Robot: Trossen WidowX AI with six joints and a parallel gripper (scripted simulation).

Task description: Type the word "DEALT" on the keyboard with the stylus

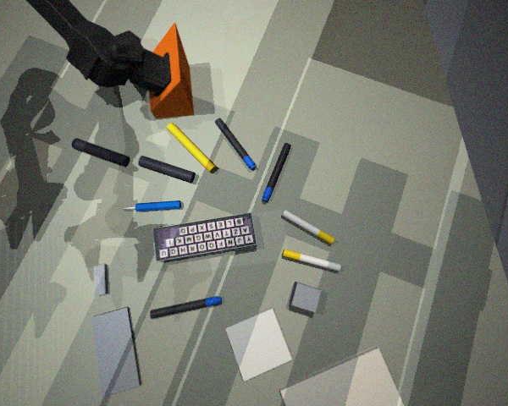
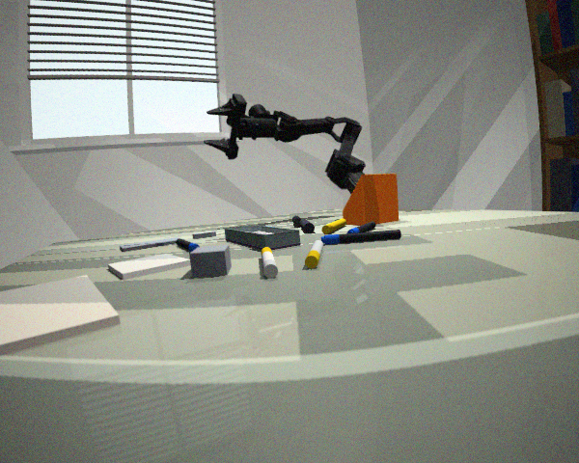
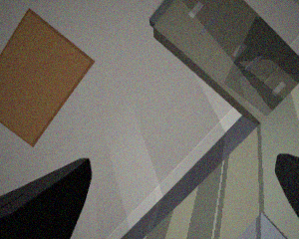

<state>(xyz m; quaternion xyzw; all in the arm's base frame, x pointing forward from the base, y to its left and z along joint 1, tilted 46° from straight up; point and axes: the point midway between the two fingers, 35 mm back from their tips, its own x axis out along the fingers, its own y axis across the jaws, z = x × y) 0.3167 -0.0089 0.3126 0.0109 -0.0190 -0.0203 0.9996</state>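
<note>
My gripper tip is 100 mm past the stylus, 150 mm to the right of it and 290 mm above it. The rest, counted from my gripper tip: flat white pad: 210 mm ahead, 360 mm to the left, 290 mm below; then yellow stick: 220 mm behind, 260 mm to the left, 290 mm below; then grey cube: 130 mm ahead, 460 mm to the left, 280 mm below.
</note>
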